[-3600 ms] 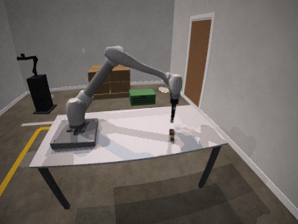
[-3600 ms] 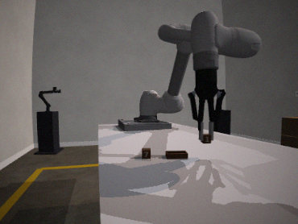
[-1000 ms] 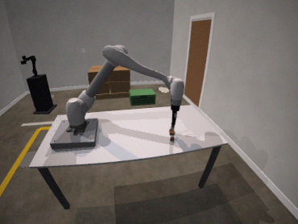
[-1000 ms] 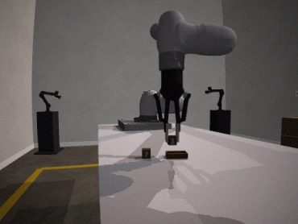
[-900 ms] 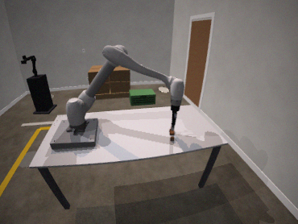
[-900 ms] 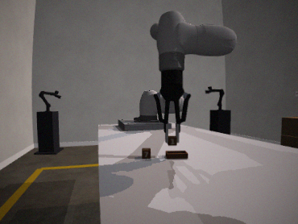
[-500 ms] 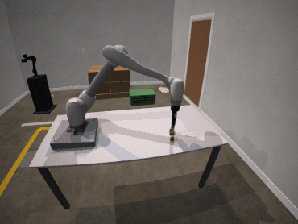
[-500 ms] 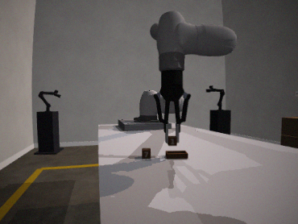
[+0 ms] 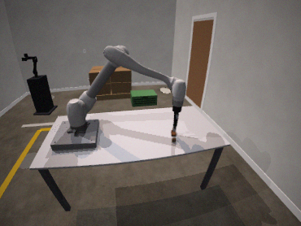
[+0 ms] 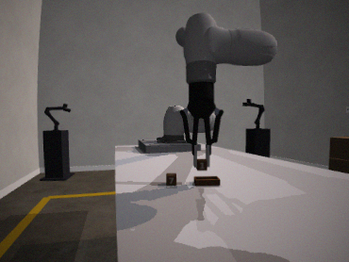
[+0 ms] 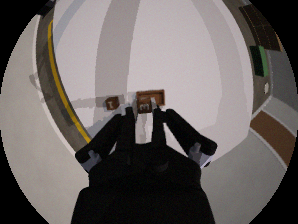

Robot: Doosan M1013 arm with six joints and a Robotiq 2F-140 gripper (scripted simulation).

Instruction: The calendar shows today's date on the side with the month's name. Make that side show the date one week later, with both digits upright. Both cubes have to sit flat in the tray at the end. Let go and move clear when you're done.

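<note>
My hand is 2 cm to the right of the brown tray and 8 cm above it.
</note>
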